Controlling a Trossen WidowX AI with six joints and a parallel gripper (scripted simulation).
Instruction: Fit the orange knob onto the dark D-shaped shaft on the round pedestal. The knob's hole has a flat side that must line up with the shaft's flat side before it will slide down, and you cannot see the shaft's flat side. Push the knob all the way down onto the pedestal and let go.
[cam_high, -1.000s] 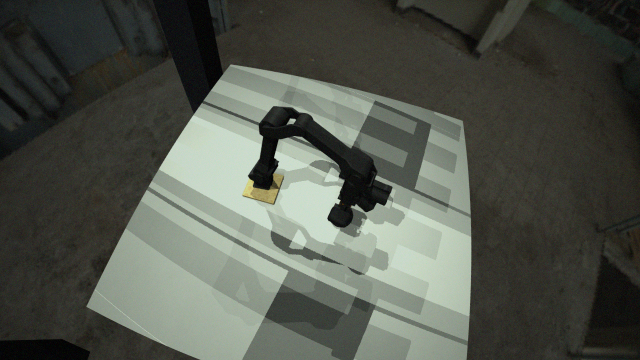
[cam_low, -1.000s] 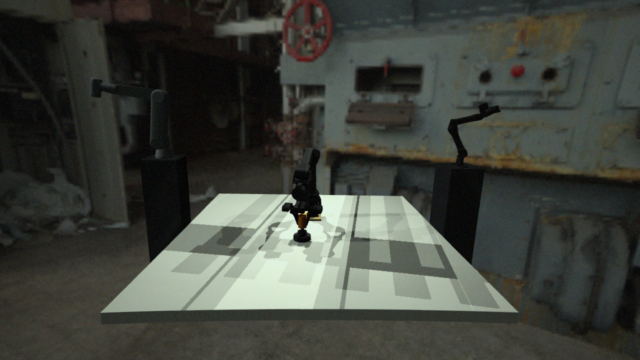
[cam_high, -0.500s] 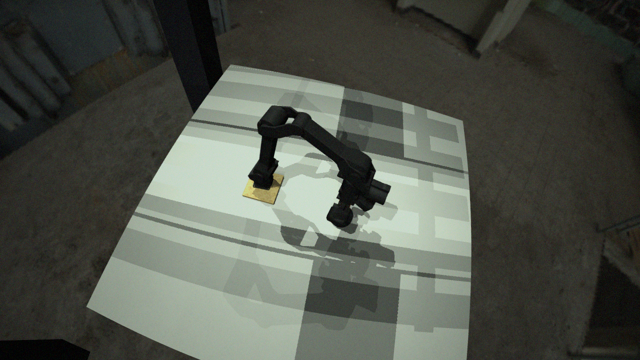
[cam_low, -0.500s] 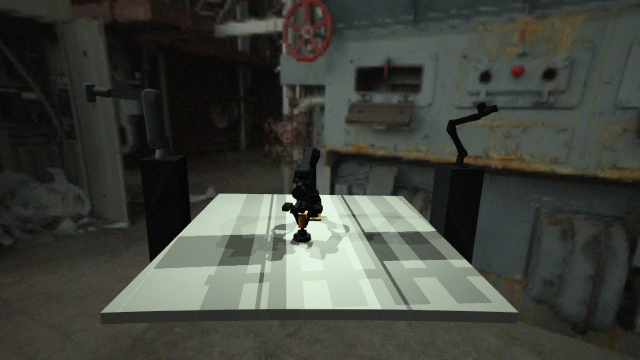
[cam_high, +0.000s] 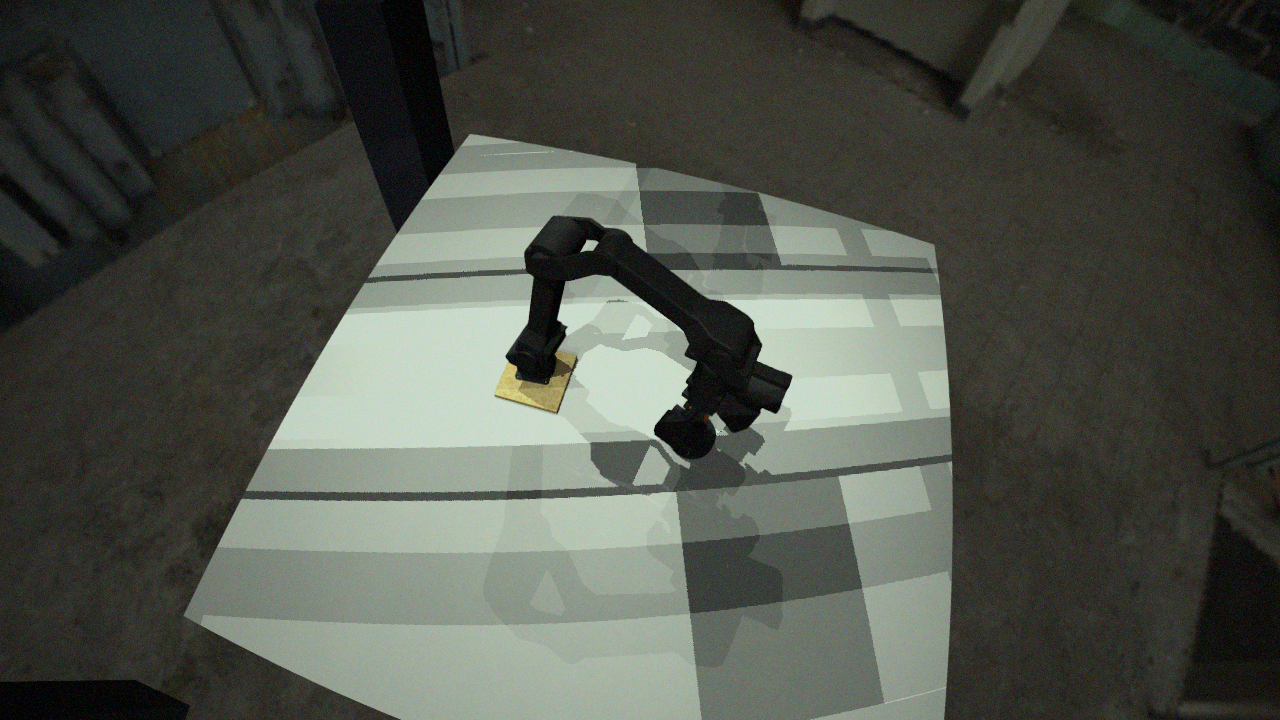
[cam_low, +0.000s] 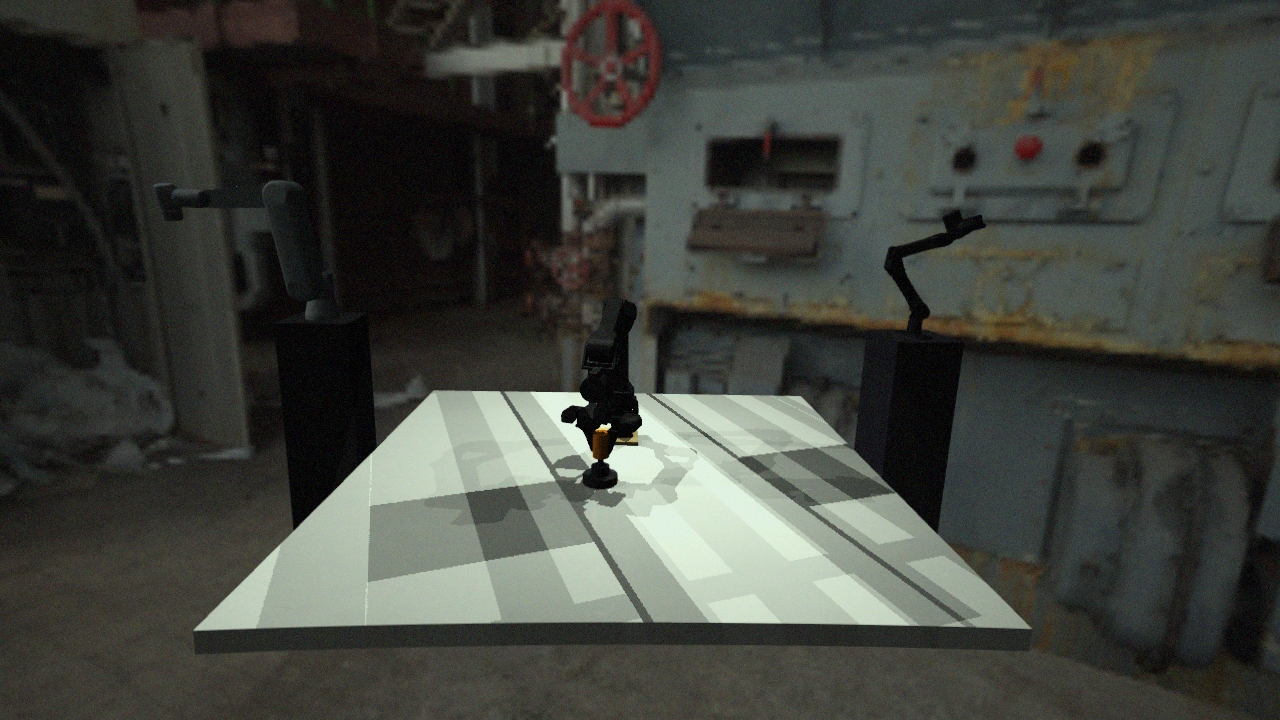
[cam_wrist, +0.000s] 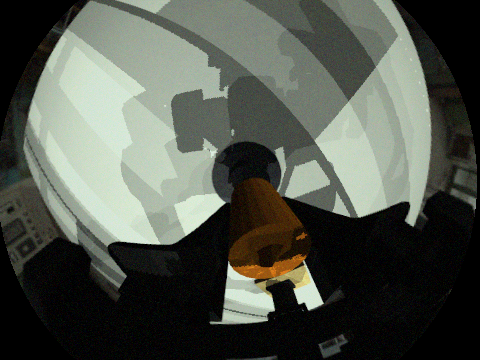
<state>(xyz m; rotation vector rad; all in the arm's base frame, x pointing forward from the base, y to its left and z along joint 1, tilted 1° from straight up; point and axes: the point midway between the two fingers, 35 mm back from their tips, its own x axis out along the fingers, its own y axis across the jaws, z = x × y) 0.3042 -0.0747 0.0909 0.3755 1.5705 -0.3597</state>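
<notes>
Right now my gripper tip is 40 mm above the round pedestal and 10 mm short of it. The rest, counted from my gripper tip: orange knob: 20 mm above.
</notes>
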